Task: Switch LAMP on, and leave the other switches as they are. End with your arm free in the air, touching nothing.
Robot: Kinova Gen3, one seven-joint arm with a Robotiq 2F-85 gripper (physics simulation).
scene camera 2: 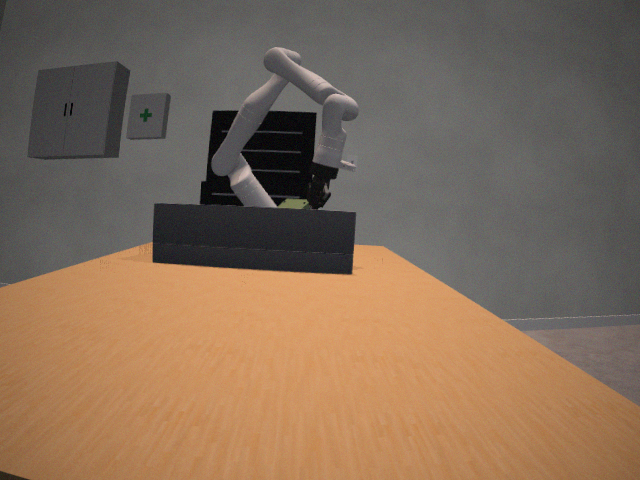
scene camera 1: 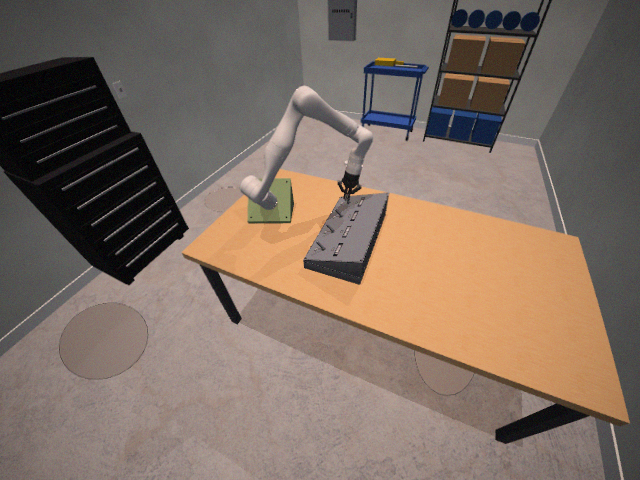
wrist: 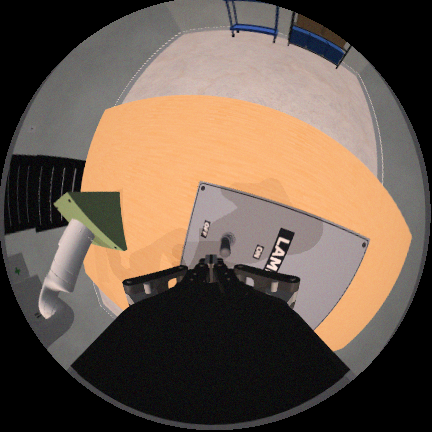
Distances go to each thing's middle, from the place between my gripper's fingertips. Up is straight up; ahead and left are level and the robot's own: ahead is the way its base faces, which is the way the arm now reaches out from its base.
Now: the grey sloped switch panel (scene camera 2: 243,237) 150 mm to the right of my hand, 90 mm ahead of it and 40 mm below it.
